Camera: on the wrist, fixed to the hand. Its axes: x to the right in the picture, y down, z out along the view.
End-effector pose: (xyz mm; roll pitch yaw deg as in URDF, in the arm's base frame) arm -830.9 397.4 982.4 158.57 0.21 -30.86
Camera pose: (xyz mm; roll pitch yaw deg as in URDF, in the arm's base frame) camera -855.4 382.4 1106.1 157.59 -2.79 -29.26
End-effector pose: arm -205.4 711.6 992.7 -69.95 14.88 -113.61
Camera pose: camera -259.1 777.9 898.6 -71.80 15.65 -117.05
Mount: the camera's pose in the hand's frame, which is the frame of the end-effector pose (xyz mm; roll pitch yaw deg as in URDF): -13.8 68.9 -105.8 -0.96 3.38 -0.39
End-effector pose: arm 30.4 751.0 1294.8 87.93 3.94 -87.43
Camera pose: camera 138.1 765.1 1360.6 87.23 4.44 -84.06
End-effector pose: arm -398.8 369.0 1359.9 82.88 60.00 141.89
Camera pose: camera -501.1 305.0 1399.5 87.80 60.64 148.64
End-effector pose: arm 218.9 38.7 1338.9 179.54 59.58 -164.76
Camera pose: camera 119.3 82.1 1404.6 179.23 56.20 -164.01
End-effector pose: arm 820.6 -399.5 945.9 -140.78 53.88 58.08
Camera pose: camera 934.8 -443.7 979.7 -144.04 50.98 55.17
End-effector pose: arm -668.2 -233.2 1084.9 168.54 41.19 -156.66
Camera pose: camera -748.1 -217.0 1182.3 168.44 37.95 -155.32
